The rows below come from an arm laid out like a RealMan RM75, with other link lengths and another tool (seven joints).
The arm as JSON. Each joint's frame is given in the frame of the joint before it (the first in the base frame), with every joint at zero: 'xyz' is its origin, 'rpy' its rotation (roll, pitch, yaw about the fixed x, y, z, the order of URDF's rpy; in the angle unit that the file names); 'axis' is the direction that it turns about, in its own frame. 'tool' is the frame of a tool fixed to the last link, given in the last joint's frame.
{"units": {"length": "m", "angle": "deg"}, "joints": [
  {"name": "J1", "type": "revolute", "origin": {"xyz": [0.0, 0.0, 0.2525], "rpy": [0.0, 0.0, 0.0]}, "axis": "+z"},
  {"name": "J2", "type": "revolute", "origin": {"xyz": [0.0, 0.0, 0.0], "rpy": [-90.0, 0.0, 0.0]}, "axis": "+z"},
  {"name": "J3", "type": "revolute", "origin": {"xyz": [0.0, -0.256, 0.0], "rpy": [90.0, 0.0, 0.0]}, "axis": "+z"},
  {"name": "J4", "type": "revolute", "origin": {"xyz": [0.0, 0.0, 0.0], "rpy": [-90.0, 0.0, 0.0]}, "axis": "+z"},
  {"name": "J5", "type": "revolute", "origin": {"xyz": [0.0, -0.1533, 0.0], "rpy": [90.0, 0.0, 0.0]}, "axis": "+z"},
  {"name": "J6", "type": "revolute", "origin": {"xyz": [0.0, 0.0, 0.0], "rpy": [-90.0, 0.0, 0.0]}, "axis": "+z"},
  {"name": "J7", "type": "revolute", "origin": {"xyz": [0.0, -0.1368, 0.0], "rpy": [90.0, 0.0, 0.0]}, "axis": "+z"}
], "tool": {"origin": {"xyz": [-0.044, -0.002, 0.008], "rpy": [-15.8, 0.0, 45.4]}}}
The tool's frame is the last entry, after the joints.
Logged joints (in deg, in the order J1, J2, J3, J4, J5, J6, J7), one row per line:
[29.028 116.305 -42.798 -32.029 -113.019 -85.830 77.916]
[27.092 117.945 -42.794 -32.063 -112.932 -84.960 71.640]
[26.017 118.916 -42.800 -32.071 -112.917 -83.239 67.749]
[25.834 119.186 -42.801 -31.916 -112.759 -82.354 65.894]
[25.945 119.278 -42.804 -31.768 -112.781 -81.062 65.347]
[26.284 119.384 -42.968 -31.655 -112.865 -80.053 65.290]
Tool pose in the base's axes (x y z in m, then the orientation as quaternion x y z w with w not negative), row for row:
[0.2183 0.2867 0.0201 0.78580 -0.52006 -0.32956 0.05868]
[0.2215 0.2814 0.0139 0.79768 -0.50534 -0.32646 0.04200]
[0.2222 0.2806 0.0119 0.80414 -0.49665 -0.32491 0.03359]
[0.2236 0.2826 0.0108 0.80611 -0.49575 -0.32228 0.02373]
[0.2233 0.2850 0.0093 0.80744 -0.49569 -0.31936 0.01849]
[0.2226 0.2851 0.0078 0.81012 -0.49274 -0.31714 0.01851]
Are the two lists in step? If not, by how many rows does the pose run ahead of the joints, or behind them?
The pose runs 1 row ahead of the joints: the pose in row i belongs to the joints in row i + 1.
